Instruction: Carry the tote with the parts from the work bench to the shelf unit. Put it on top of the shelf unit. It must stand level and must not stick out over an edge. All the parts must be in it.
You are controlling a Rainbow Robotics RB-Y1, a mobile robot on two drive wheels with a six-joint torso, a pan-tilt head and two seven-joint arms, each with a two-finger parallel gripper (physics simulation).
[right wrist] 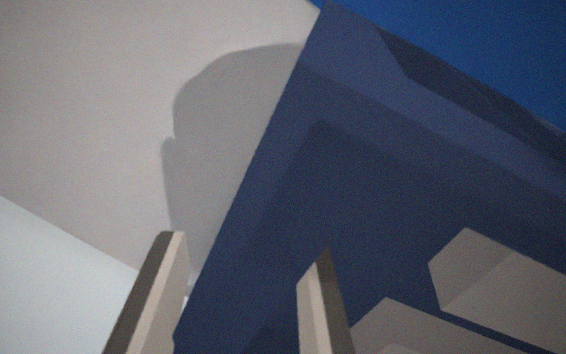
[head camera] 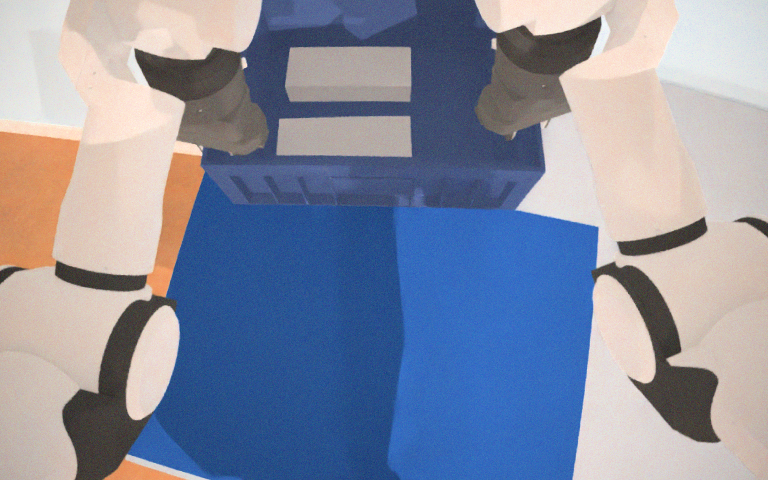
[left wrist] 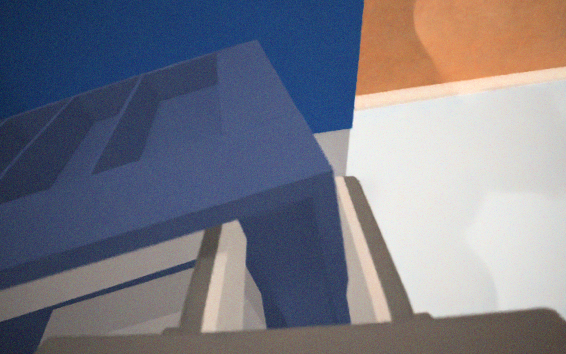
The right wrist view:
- right gripper: 243, 252
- dark blue tote: 378, 148
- grey work bench: 125, 125
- bright blue mat: 511, 54
